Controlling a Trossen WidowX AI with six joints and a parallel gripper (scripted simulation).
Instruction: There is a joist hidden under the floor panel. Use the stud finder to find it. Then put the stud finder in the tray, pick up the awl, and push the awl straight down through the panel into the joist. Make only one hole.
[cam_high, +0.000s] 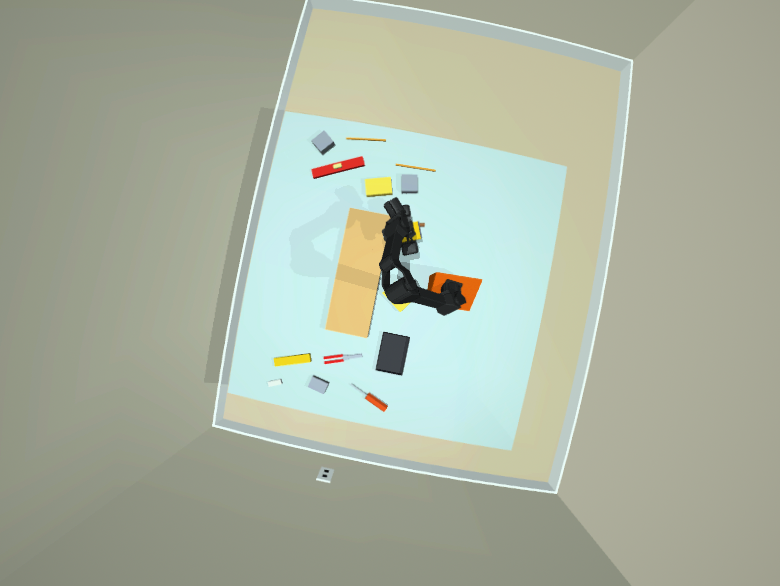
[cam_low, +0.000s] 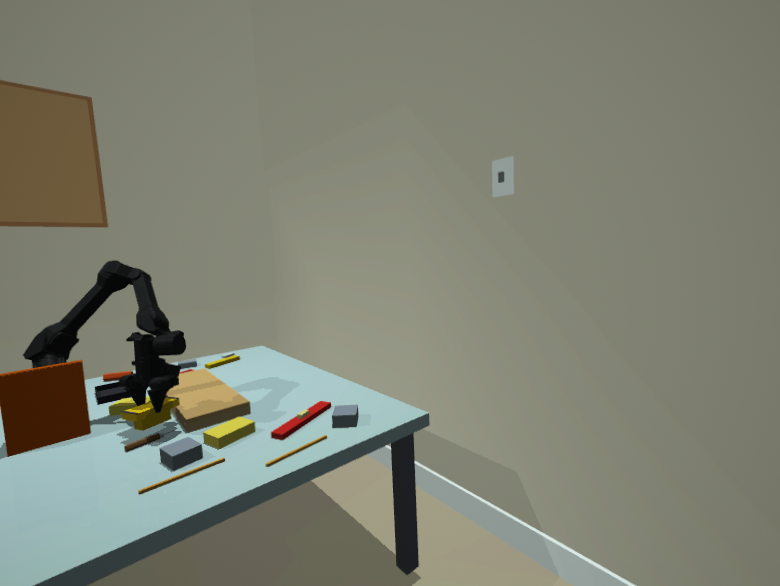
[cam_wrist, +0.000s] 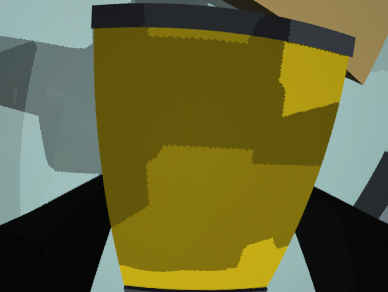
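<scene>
Now: gripper tip 3 cm above the yellow stud finder, 2 cm short of it and 1 cm to the right of it. Also, from my gripper tip: awl 6 cm below, 4 cm to the right, 1 cm ahead; red level 37 cm ahead, 21 cm to the right, 5 cm below; dark tray 50 cm to the left, 8 cm behind, 6 cm below.
</scene>
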